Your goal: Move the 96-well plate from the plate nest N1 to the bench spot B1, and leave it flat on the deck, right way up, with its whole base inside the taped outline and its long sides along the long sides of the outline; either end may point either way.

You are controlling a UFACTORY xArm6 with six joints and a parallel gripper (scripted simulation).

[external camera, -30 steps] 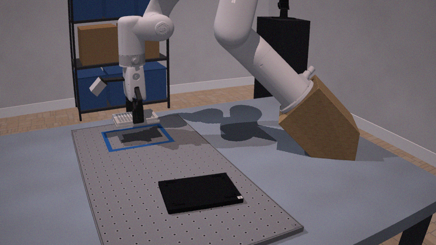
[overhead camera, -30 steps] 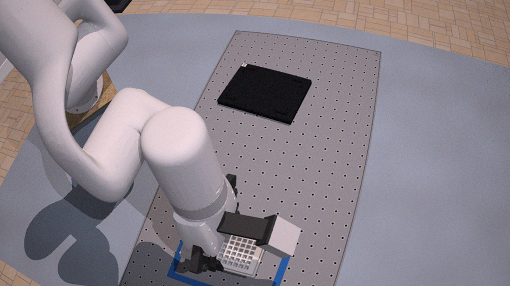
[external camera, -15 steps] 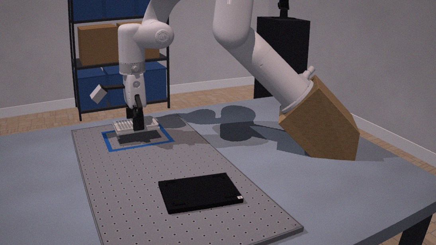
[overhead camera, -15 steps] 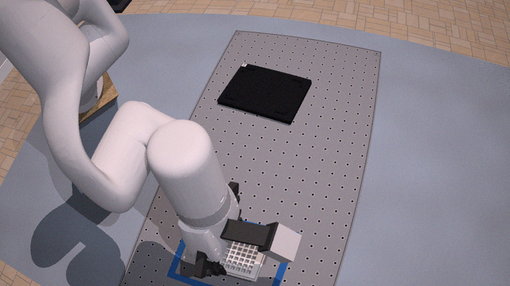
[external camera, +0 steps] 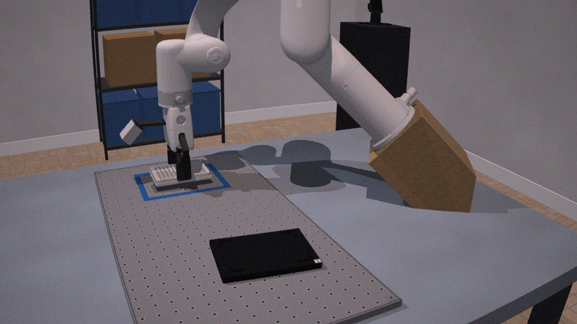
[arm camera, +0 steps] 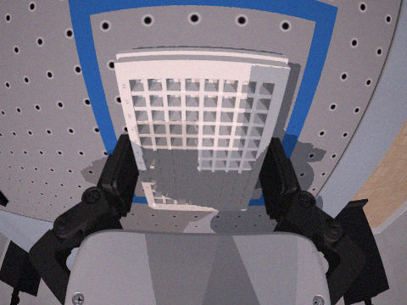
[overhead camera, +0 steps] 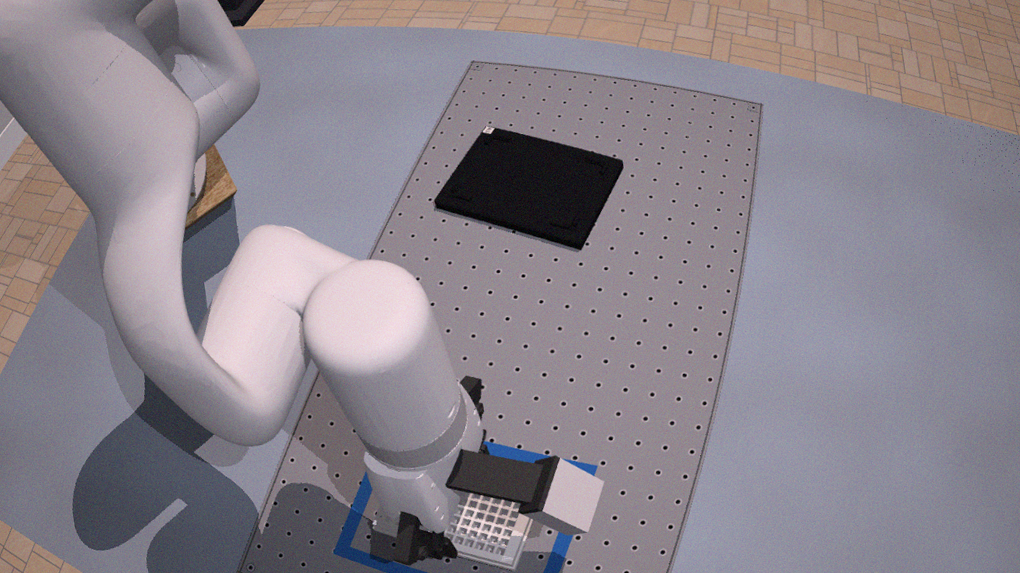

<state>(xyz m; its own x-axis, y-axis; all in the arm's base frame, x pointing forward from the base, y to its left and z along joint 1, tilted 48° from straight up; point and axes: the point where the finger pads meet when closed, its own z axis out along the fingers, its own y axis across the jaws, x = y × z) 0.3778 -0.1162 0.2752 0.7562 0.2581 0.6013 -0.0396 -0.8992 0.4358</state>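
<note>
Right now the white 96-well plate is 1 cm below my hand. Round my hand: black plate nest 37 cm to the left, 3 cm below, 3 cm behind.
</note>
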